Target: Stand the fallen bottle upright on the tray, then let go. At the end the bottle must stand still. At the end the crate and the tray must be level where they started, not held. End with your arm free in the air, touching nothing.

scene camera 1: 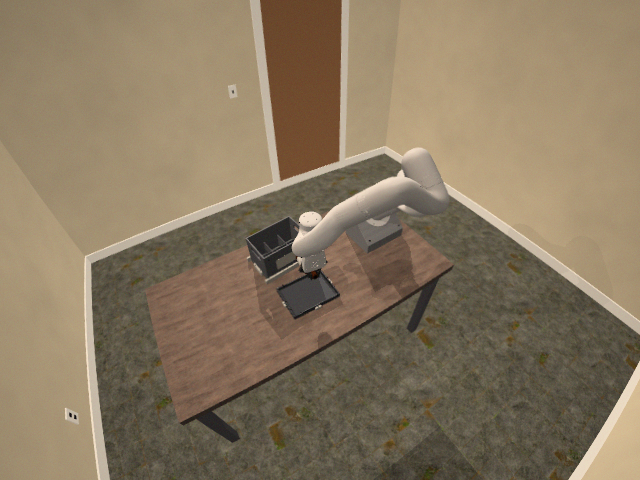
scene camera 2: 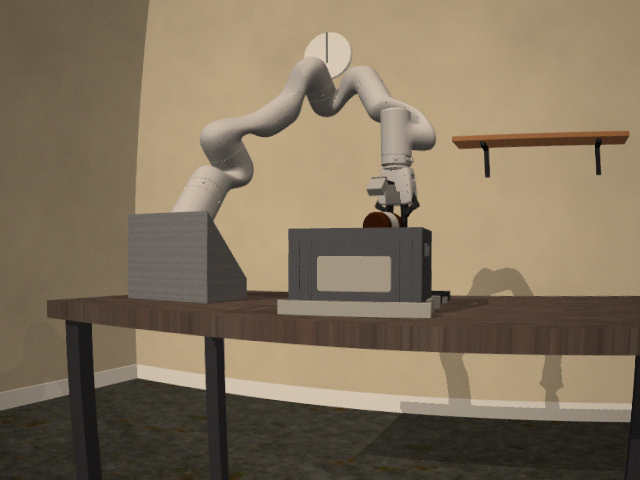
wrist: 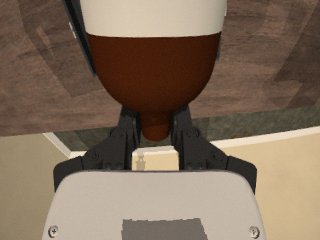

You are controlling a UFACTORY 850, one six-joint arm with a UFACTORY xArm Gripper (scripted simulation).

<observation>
crate: scene camera 1; scene camera 2; not seen in the wrist view (out of frame)
same spot on crate: [scene camera 2: 394, 264] = [scene camera 1: 257, 243]
</observation>
